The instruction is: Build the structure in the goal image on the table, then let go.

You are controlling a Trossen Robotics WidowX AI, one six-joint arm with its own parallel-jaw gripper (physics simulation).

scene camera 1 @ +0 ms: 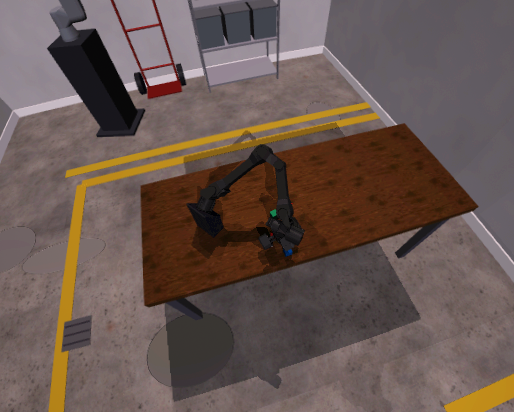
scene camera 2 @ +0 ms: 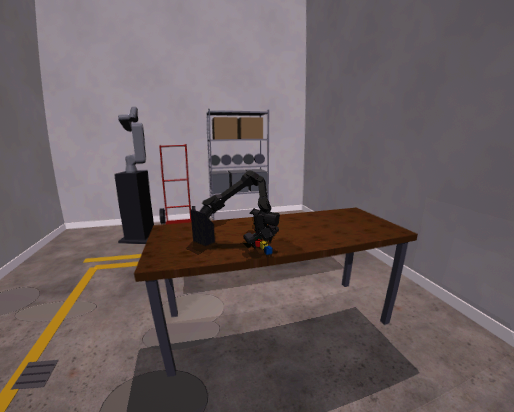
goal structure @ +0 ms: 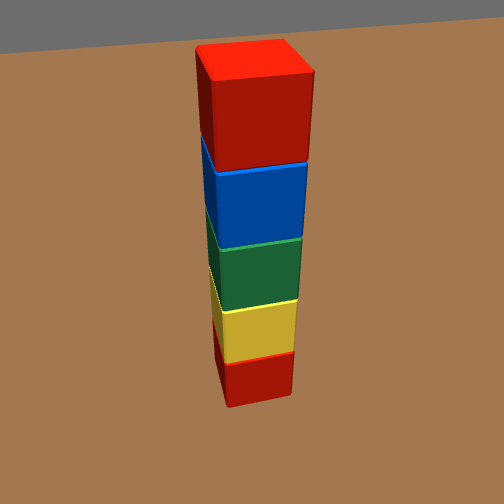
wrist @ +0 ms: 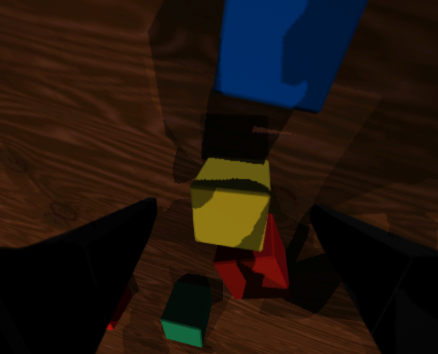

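Pixels of known places: gripper, fingertip midpoint: [scene camera 2: 262, 245] [wrist: 234, 208]; arm's base, link origin: [scene camera 1: 203, 208] [scene camera 2: 202, 216].
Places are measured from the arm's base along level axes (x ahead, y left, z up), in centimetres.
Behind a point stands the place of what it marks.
Note:
My gripper [scene camera 1: 276, 242] {z -13.9, x 34.5, y -7.3 cm} [scene camera 2: 260, 240] {z -13.9, x 34.5, y -7.3 cm} [wrist: 234, 208] {z -13.9, x 34.5, y -7.3 cm} is open, its fingers wide apart on either side of a yellow block [scene camera 2: 264, 245] {z -12.6, x 35.4, y -10.0 cm} [wrist: 231, 217] {z -11.5, x 35.1, y -8.5 cm}, touching neither side in the wrist view. A red block [scene camera 2: 258, 244] {z -13.2, x 32.1, y -7.5 cm} [wrist: 275, 272] {z -11.5, x 31.5, y -7.0 cm} is beside the yellow one, partly hidden by it in the wrist view. A larger-looking blue block [scene camera 1: 288, 252] {z -11.6, x 37.6, y -15.7 cm} [scene camera 2: 268, 250] {z -12.5, x 37.5, y -16.2 cm} [wrist: 265, 50] {z -11.5, x 37.5, y -14.0 cm} lies beyond the yellow block, towards the table's front edge. A green block [scene camera 1: 273, 213] {z -11.5, x 31.2, y 4.3 cm} [wrist: 185, 312] {z -12.4, x 32.3, y 3.1 cm} lies on the other side. A second red block [wrist: 120, 310] {z -12.9, x 36.7, y 10.3 cm} is mostly hidden by the left finger.
The blocks are near the front edge of the wooden table [scene camera 1: 375, 170] {z -14.8, x 88.3, y 33.7 cm} [scene camera 2: 325, 232] {z -14.8, x 74.2, y 14.3 cm}. The arm's base [scene camera 1: 205, 220] {z 1.7, x 2.2, y -6.9 cm} [scene camera 2: 203, 227] {z -3.8, x 2.2, y -6.8 cm} stands to the left. A black pedestal, a red hand truck and a shelf rack stand well behind the table.

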